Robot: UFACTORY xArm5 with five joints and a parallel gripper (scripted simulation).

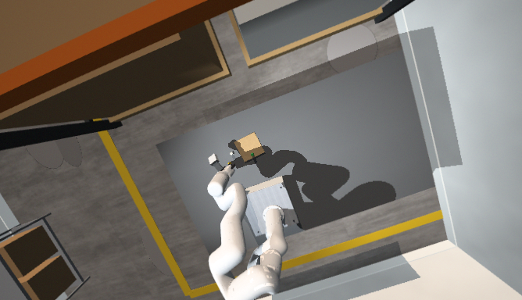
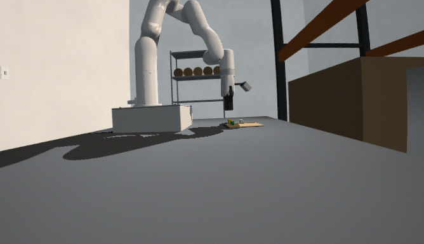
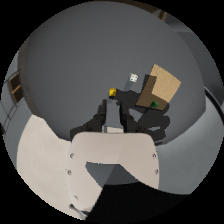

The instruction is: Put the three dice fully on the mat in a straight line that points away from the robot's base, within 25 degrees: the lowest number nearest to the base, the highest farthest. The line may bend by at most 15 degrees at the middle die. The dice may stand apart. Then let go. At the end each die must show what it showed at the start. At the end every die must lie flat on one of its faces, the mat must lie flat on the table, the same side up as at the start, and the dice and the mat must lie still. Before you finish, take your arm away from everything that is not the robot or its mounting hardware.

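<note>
My hand is 8 cm above the yellow die. The rest, counted from my hand: green die (2 cm behind, 15 cm to the right, 7 cm below); white die (5 cm ahead, 5 cm to the right, 8 cm below); tan mat (3 cm ahead, 16 cm to the right, 8 cm below).
</note>
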